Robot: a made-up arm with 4 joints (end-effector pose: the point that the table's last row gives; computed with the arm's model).
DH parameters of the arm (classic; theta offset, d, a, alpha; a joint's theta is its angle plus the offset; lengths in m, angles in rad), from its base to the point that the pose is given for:
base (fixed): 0 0.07 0 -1.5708
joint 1: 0 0.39 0.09 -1.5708
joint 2: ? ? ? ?
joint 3: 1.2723 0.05 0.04 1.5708
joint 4: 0 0.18 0.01 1.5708
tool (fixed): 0 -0.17 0 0
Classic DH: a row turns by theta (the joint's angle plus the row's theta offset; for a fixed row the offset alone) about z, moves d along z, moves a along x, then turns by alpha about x.
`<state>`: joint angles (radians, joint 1 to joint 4).
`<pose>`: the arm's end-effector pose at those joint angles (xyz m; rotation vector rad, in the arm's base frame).
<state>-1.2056 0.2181 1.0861 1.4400</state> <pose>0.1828 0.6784 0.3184 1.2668 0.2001 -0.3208</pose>
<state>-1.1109 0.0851 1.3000 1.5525</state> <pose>0.1870 0.6769 0.3053 1.3552 0.3682 -0.3303</pose>
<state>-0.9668 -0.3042 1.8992 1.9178</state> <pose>0.1559 0.6449 0.2931 1.6312 0.7349 -0.2108</pose>
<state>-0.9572 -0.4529 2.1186 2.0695</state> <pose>0.1308 0.6209 0.2948 1.7327 0.8332 -0.0997</pose>
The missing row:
joint 2: -1.2723 0 0.136 0
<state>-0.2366 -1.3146 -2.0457 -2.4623</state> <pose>-0.1396 0.2558 0.1274 -2.7591 -0.3295 -1.3600</pose>
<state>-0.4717 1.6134 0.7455 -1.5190</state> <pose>0.1968 0.0686 0.1156 -1.2869 -0.8909 -2.2287</pose>
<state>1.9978 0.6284 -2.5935 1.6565</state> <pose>-0.0755 0.2823 0.0136 -0.4080 -1.5502 -2.3677</pose>
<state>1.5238 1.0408 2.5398 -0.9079</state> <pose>-0.1474 0.3348 0.0803 2.5480 0.1838 0.9444</pose>
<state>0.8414 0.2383 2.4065 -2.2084</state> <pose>0.1077 0.2673 0.0384 -2.7204 -0.4362 -0.1249</pose>
